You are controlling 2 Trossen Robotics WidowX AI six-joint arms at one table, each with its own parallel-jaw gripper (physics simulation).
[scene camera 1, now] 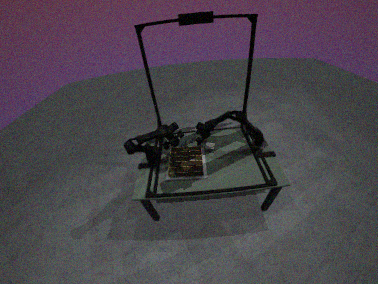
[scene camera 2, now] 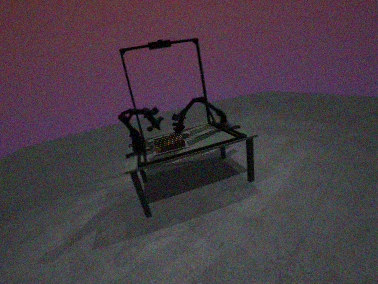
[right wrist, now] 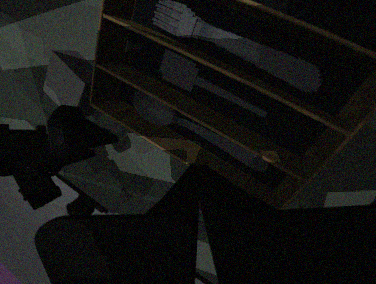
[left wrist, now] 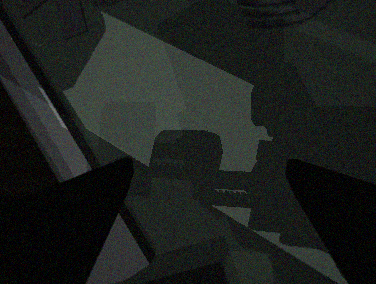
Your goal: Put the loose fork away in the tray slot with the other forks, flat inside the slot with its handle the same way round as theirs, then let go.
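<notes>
The wooden cutlery tray [scene camera 1: 170, 158] [scene camera 2: 156, 146] [right wrist: 215, 67] lies on the table with long slots. In the right wrist view its slots hold a pale fork [right wrist: 174, 18], a spatula [right wrist: 178, 70] and a spoon [right wrist: 151, 110]. The loose fork's dark tines [left wrist: 271, 11] show at the top edge of the left wrist view, lying on the table. My left gripper [scene camera 1: 199, 138] [scene camera 2: 178, 128] [left wrist: 208, 165] is open and empty, low over the table behind the tray. My right gripper [scene camera 1: 174, 141] [scene camera 2: 155, 125] [right wrist: 197, 171] is shut on nothing, by the tray's far left corner.
A small pale object [scene camera 1: 210, 145] lies on the table just past the tray's far right corner. A black frame [scene camera 1: 145, 70] rises behind the table and black rails [scene camera 1: 264, 166] run along its sides. The scene is dim with hard shadows.
</notes>
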